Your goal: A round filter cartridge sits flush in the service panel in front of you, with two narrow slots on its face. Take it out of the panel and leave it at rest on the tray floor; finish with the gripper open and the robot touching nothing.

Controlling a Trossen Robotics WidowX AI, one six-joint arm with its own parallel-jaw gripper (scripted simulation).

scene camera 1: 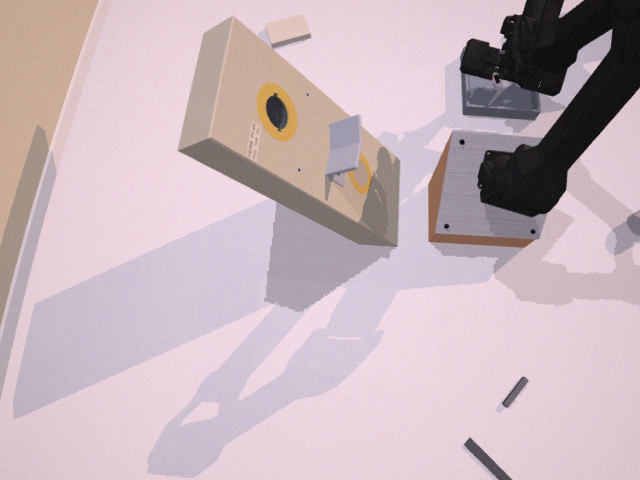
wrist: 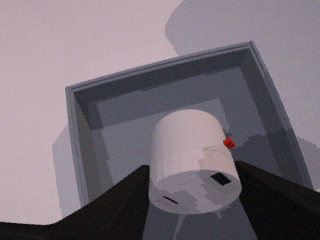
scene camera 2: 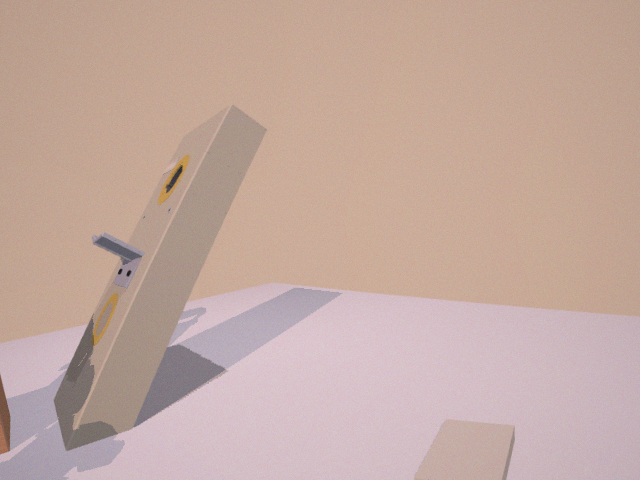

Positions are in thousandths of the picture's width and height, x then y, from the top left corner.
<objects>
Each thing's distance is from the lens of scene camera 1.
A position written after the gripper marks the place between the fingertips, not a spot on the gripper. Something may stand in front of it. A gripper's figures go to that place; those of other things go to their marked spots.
gripper (scene camera 1: 787, 155): 102 cm
beige service panel (scene camera 1: 393, 243): 59 cm
</objects>
